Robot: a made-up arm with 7 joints.
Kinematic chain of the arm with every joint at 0, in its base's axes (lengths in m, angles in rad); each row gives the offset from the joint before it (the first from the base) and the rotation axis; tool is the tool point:
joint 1: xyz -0.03 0 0.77 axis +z
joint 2: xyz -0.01 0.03 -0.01 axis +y
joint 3: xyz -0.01 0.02 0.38 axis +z
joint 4: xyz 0.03 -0.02 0 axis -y
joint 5: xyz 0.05 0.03 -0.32 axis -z
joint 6: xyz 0 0.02 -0.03 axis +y
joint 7: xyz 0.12 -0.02 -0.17 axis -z
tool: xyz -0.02 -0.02 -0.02
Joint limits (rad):
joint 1: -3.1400..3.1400
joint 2: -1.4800..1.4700
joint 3: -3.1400..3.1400
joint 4: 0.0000..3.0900
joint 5: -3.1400..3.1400
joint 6: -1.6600..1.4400
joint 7: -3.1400..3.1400
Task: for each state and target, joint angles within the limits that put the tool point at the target. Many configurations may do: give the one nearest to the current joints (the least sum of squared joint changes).
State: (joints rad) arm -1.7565 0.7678 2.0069 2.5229 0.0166 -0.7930 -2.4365
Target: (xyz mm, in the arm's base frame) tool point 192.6 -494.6 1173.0
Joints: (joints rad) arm -1.1978 0.8848 2.0438 2.4986 0.1902 -1.5497 -2.4076
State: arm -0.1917 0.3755 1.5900 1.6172 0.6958 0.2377 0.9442
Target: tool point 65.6 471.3 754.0
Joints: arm -0.2744 0.3849 1.5434 0.7219 0.6694 0.5329 0.9006
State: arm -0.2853 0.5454 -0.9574 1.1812 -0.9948 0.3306 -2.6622
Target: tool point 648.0 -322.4 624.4
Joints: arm -0.1369 0.9755 -0.6407 1.6462 -0.9384 0.2348 -2.6351
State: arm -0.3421 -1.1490 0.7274 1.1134 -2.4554 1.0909 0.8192
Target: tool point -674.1 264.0 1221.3
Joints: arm 0.0859 -1.4800 0.7160 1.7708 -2.5667 1.2110 0.7977
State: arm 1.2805 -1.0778 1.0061 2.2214 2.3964 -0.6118 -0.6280
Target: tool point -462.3 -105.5 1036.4
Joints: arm 1.3478 -1.2481 1.2090 1.6931 2.6268 -1.0002 -0.6758
